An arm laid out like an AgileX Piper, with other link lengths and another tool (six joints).
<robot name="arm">
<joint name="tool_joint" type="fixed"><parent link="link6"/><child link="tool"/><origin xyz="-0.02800 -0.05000 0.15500" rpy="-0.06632 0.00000 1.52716"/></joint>
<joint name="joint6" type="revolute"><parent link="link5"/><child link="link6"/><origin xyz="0.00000 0.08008 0.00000" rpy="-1.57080 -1.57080 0.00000"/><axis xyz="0 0 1"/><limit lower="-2.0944" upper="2.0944"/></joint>
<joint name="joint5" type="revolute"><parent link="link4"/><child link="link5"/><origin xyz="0.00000 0.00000 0.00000" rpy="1.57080 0.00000 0.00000"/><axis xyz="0 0 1"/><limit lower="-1.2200" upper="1.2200"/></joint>
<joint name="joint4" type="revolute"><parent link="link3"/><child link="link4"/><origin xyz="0.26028 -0.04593 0.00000" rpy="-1.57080 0.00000 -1.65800"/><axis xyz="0 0 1"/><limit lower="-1.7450" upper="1.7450"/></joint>
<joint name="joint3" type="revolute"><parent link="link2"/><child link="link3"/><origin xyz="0.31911 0.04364 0.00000" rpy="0.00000 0.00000 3.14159"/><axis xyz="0 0 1"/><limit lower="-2.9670" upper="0.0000"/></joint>
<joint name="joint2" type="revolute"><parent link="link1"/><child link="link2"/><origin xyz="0.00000 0.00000 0.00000" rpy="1.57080 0.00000 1.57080"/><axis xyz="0 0 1"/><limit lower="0.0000" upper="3.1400"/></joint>
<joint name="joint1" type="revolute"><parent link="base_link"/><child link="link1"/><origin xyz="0.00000 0.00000 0.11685" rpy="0.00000 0.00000 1.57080"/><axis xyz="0 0 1"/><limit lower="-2.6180" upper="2.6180"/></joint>
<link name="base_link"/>
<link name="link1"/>
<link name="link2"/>
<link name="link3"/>
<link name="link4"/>
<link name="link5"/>
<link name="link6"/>
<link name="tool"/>
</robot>
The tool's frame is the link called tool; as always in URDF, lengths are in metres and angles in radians.
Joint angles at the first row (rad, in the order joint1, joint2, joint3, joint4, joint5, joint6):
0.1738 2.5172 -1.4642 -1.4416 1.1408 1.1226
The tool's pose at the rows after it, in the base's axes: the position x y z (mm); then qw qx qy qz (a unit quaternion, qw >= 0):
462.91 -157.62 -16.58 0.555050 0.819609 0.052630 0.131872
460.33 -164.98 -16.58 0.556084 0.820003 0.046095 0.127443
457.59 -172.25 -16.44 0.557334 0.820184 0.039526 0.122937
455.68 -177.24 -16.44 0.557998 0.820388 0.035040 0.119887
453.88 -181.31 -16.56 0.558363 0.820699 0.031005 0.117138
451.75 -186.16 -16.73 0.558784 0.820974 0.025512 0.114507
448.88 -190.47 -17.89 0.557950 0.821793 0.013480 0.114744
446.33 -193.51 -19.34 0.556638 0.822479 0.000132 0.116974
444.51 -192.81 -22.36 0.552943 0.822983 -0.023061 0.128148
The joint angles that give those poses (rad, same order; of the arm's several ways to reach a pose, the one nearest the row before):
0.1547 2.5172 -1.4643 -1.4415 1.1408 1.1216
0.1387 2.5172 -1.4642 -1.4416 1.1408 1.1217
0.1230 2.5172 -1.4642 -1.4416 1.1415 1.1217
0.1121 2.5172 -1.4642 -1.4415 1.1415 1.1217
0.1031 2.5172 -1.4642 -1.4406 1.1415 1.1217
0.0922 2.5172 -1.4642 -1.4401 1.1415 1.1237
0.0817 2.5172 -1.4642 -1.4371 1.1415 1.1392
0.0737 2.5172 -1.4642 -1.4340 1.1415 1.1601
0.0726 2.5172 -1.4642 -1.4302 1.1415 1.2099

